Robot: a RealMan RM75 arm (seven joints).
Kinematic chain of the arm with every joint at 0, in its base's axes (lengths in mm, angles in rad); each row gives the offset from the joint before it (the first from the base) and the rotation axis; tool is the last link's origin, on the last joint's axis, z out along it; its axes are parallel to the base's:
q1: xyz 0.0 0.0 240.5 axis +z
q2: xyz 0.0 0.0 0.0 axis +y
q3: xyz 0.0 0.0 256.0 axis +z
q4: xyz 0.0 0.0 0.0 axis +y
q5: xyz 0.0 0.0 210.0 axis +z
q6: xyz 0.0 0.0 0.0 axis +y
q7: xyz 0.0 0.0 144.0 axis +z
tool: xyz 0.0 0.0 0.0
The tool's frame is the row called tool.
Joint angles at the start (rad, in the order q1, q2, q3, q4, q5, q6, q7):
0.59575, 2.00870, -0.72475, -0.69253, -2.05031, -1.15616, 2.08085
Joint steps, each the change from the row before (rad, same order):
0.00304, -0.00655, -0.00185, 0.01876, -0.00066, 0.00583, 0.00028
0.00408, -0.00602, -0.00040, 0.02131, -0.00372, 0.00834, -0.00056
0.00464, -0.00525, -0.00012, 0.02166, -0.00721, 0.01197, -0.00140
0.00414, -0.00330, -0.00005, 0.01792, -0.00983, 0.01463, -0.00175
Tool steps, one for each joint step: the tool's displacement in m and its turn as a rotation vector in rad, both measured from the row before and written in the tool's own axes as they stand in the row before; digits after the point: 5 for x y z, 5 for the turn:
0.00173, -0.00208, 0.00049, 0.00420, 0.00731, 0.00811
0.00223, -0.00236, 0.00092, 0.00648, 0.00870, 0.00836
0.00247, -0.00268, 0.00125, 0.01022, 0.00982, 0.00635
0.00235, -0.00264, 0.00140, 0.01324, 0.00913, 0.00314

